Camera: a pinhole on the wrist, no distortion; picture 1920 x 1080 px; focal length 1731.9 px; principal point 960.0 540.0 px. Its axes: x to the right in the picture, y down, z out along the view. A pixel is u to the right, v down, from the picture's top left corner.
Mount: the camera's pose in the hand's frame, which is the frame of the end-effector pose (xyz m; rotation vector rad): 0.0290 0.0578 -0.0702 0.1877 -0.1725 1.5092
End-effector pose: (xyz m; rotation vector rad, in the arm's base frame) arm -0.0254 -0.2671 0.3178 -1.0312 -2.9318 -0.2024
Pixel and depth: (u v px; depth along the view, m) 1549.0 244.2 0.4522
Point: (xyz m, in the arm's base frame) -0.0467 -0.0650 -0.0633
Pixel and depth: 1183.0 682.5 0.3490
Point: -0.0092 -0.2101 0.0429
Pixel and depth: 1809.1 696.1 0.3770
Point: 0.0710 -0.1005 -0.0010
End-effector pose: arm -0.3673 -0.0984 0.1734 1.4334 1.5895 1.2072
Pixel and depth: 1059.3 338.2 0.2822
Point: -0.1851 0.0044 0.1144
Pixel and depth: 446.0 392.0 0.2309
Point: -0.2705 -0.0245 0.0714
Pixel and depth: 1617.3 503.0 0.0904
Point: -0.3242 -0.0632 0.2334
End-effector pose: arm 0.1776 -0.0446 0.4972 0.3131 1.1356 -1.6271
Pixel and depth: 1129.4 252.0 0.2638
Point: 0.2293 -0.2418 0.5328
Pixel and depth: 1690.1 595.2 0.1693
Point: 0.2797 -0.1470 0.4891
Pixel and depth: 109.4 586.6 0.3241
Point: 0.0954 -0.2234 0.6823
